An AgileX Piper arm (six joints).
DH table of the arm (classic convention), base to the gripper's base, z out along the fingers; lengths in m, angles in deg. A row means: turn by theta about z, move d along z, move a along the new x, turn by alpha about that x. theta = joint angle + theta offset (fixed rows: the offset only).
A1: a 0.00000  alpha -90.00  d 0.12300  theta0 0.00
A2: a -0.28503  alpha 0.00  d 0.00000  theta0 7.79
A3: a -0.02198  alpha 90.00  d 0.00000  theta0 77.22
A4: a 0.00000  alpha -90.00  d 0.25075  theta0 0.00
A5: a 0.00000  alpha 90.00  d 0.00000  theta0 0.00
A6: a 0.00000  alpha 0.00  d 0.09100  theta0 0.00
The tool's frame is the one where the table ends.
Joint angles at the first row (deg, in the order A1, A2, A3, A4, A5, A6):
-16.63, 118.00, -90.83, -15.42, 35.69, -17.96
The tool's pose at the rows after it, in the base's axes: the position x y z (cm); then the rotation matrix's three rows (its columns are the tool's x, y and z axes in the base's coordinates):
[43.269 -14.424 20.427], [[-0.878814 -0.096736 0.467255], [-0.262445 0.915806 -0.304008], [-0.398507 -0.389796 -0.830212]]
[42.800 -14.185 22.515], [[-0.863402 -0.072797 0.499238], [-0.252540 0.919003 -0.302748], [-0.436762 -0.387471 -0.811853]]
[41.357 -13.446 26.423], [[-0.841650 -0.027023 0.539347], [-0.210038 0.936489 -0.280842], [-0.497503 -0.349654 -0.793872]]
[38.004 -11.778 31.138], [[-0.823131 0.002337 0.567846], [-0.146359 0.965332 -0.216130], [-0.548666 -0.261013 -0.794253]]
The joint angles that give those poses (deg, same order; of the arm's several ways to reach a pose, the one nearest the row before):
-16.64, 118.01, -90.83, -15.53, 36.03, -17.96
-16.63, 115.28, -90.83, -14.30, 36.56, -18.06
-16.64, 109.75, -90.77, -10.38, 39.53, -18.39
-16.64, 100.87, -88.73, -3.57, 45.57, -19.60

